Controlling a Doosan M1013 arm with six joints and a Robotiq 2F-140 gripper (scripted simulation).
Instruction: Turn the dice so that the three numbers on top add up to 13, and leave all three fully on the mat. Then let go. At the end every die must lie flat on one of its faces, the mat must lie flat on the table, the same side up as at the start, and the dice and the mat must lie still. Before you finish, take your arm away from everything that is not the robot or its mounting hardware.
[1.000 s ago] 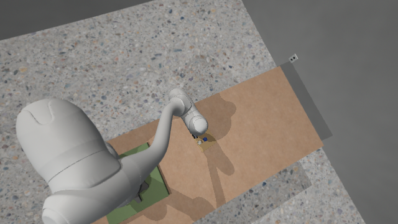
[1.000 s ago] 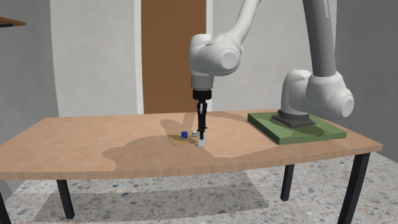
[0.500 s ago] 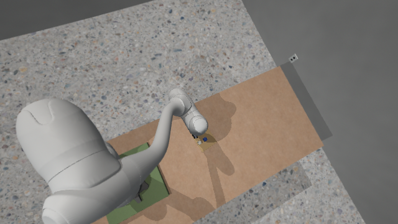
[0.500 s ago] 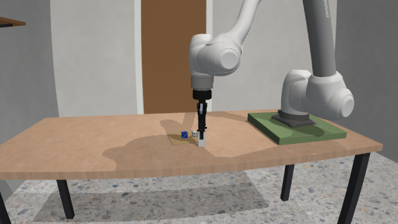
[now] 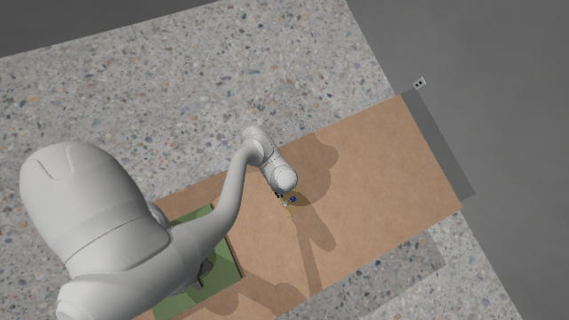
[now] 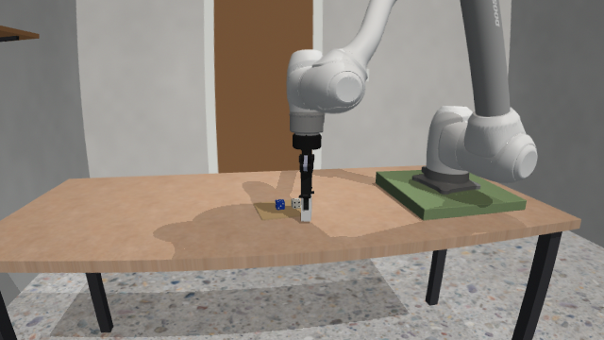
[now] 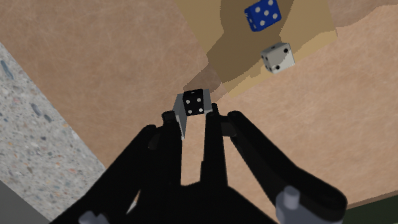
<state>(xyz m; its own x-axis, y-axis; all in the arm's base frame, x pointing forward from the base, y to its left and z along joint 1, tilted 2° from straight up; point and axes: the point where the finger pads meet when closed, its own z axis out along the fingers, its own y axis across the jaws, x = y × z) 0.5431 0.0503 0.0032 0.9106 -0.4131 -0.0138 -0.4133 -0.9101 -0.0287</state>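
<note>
Right now the white die is 110 mm to the right of my hand, 20 mm below it and 10 mm behind it. Also, from my hand: blue die: 110 mm to the right, 40 mm ahead, 20 mm below; tan mat: 110 mm to the right, 40 mm below, 40 mm ahead; black die: 20 mm below.
</note>
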